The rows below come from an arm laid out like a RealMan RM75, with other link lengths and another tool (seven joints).
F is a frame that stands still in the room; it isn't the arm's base.
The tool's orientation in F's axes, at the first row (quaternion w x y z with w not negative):
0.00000, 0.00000, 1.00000, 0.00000
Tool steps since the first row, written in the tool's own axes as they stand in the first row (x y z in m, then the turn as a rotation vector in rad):
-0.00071, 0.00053, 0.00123, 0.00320, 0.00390, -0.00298
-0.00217, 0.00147, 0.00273, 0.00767, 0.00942, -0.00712
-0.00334, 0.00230, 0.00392, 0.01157, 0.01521, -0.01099
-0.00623, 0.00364, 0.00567, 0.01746, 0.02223, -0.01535
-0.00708, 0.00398, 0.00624, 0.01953, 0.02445, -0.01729
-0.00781, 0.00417, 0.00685, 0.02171, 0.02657, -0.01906
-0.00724, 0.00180, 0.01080, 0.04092, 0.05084, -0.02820
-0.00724, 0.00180, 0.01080, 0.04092, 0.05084, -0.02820
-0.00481, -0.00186, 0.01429, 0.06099, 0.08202, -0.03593
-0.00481, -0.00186, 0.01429, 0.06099, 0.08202, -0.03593
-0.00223, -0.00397, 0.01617, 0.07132, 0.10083, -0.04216
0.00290, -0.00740, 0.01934, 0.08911, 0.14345, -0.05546
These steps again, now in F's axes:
0.00071, 0.00053, -0.00123, -0.00320, 0.00390, 0.00298
0.00217, 0.00147, -0.00273, -0.00767, 0.00942, 0.00712
0.00334, 0.00230, -0.00392, -0.01157, 0.01521, 0.01099
0.00623, 0.00364, -0.00567, -0.01746, 0.02223, 0.01535
0.00708, 0.00398, -0.00624, -0.01953, 0.02445, 0.01729
0.00781, 0.00417, -0.00685, -0.02171, 0.02657, 0.01906
0.00724, 0.00180, -0.01080, -0.04092, 0.05084, 0.02820
0.00724, 0.00180, -0.01080, -0.04092, 0.05084, 0.02820
0.00481, -0.00186, -0.01429, -0.06099, 0.08202, 0.03593
0.00481, -0.00186, -0.01429, -0.06099, 0.08202, 0.03593
0.00223, -0.00397, -0.01617, -0.07132, 0.10083, 0.04216
-0.00290, -0.00740, -0.01934, -0.08911, 0.14345, 0.05546

